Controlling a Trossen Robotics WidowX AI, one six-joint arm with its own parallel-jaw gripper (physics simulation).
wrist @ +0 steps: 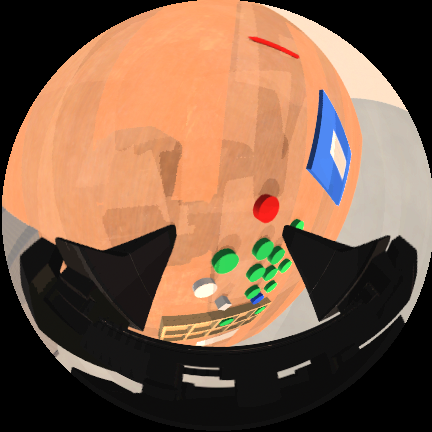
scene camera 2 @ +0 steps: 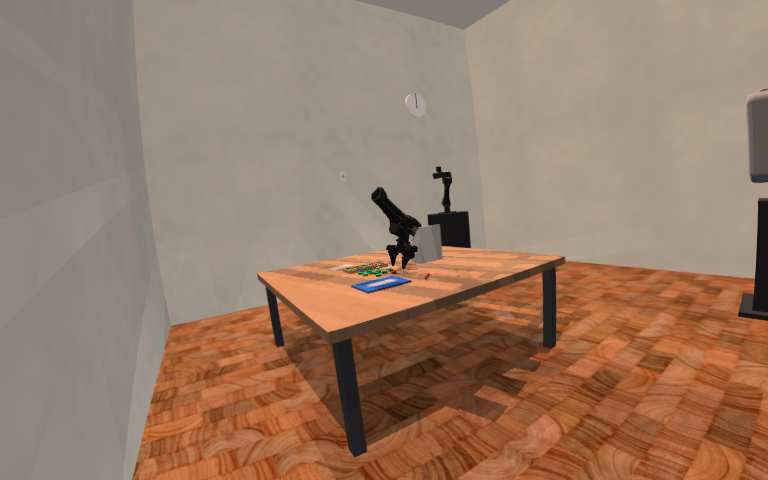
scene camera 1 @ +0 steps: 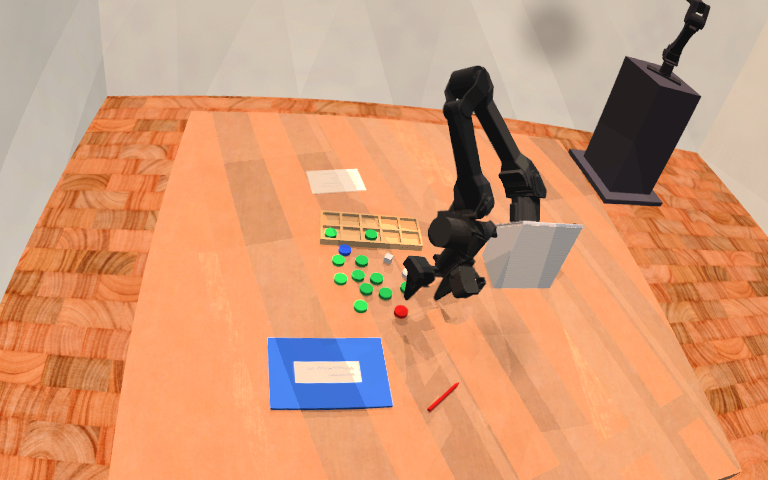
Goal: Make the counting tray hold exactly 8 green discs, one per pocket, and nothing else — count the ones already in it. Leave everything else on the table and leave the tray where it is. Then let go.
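The wooden counting tray (scene camera 1: 390, 246) (wrist: 187, 320) has two rows of pockets. One green disc (scene camera 1: 330, 232) (wrist: 260, 310) lies in the left end pocket of its near row, another green disc (scene camera 1: 370, 234) (wrist: 226, 322) in that row's middle pocket. Several loose green discs lie in front of the tray, among them a green disc (scene camera 1: 366, 288) near the group's middle. The rightmost green disc (scene camera 1: 403, 287) (wrist: 225, 261) is partly hidden by a finger in scene camera 1. My gripper (scene camera 1: 421, 297) (scene camera 2: 398, 266) (wrist: 230, 230) is open and empty, above the table to the right of that disc.
A red disc (scene camera 1: 400, 311) (wrist: 266, 208), blue disc (scene camera 1: 344, 250) (wrist: 257, 299), white disc (wrist: 205, 287) and pale cube (scene camera 1: 387, 258) (wrist: 223, 303) lie near the green discs. A blue mat (scene camera 1: 282, 390) (wrist: 320, 145), red pencil (scene camera 1: 443, 396), paper (scene camera 1: 335, 181) and grey panel (scene camera 1: 532, 254) are farther out.
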